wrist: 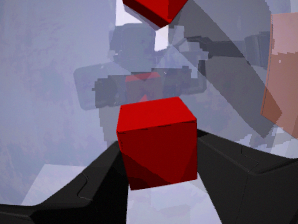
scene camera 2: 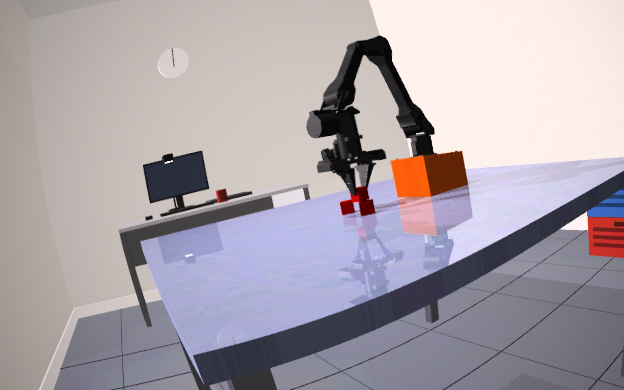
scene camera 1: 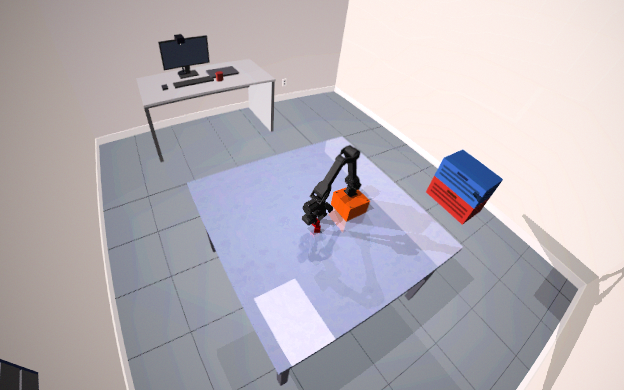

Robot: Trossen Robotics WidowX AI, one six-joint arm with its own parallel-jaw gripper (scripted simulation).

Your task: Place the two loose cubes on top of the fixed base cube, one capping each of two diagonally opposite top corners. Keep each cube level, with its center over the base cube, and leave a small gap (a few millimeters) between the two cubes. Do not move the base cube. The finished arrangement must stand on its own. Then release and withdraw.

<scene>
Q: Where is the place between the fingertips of my gripper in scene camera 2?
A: At 359, 194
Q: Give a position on a red cube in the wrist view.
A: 158, 139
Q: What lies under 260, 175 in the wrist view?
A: My gripper.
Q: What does my gripper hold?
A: A red cube.
</scene>
